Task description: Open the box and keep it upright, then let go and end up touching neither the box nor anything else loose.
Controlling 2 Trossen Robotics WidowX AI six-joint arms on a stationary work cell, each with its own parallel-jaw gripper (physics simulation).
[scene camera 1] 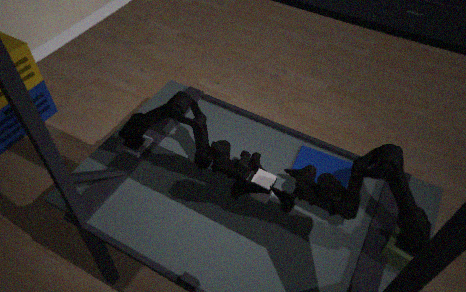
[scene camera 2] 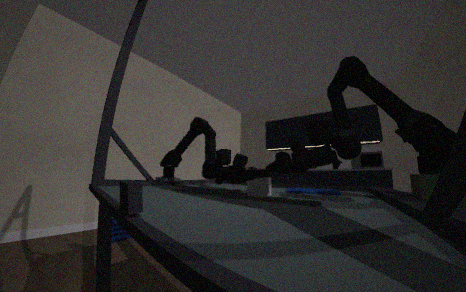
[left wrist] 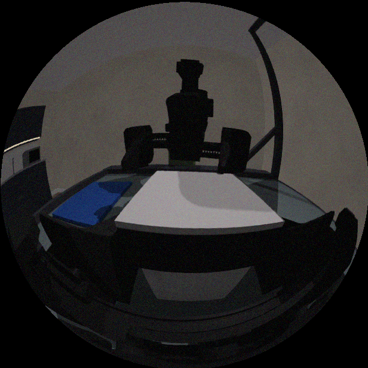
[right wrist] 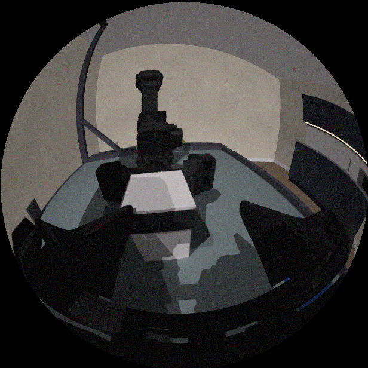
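Seen in the pictures: left gripper, fingertip midpoint: (scene camera 1: pixel 268 184) (scene camera 2: pixel 264 175); right gripper, fingertip midpoint: (scene camera 1: pixel 277 178) (scene camera 2: pixel 272 169); left arm's base at its link origin: (scene camera 1: pixel 134 142) (scene camera 2: pixel 168 177); right arm's base at its link origin: (scene camera 1: pixel 408 244).
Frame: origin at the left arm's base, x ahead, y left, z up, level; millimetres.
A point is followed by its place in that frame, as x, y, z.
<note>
The box (scene camera 1: pixel 264 178) (scene camera 2: pixel 259 187) (left wrist: pixel 200 202) (right wrist: pixel 160 192) stands upright on the table. Its pale lid lies flat and looks closed, with a dark band below it in the wrist views. My left gripper (scene camera 1: pixel 261 176) (left wrist: pixel 195 206) is shut on the box, one finger on each side; the fingers partly hide the sides. My right gripper (scene camera 1: pixel 280 181) @(571, 58, 62) (left wrist: pixel 166 168) (right wrist: pixel 187 209) is open and empty, facing the box's other side close to the lid. Whether a right fingertip touches the box cannot be told in this dim light.
A flat blue panel (scene camera 1: pixel 322 161) @(680, 284, -26) (scene camera 2: pixel 314 191) @(701, 203, -26) (left wrist: pixel 90 202) lies on the table (scene camera 1: pixel 165 215) @(272, -201, -34) behind the right gripper. The table has a raised dark edge. Dark frame posts (scene camera 1: pixel 55 165) @(56, -348, 282) (scene camera 2: pixel 117 80) @(56, -343, 407) rise at its sides. A yellow and blue crate (scene camera 1: pixel 30 75) stands beyond the table's left end.
</note>
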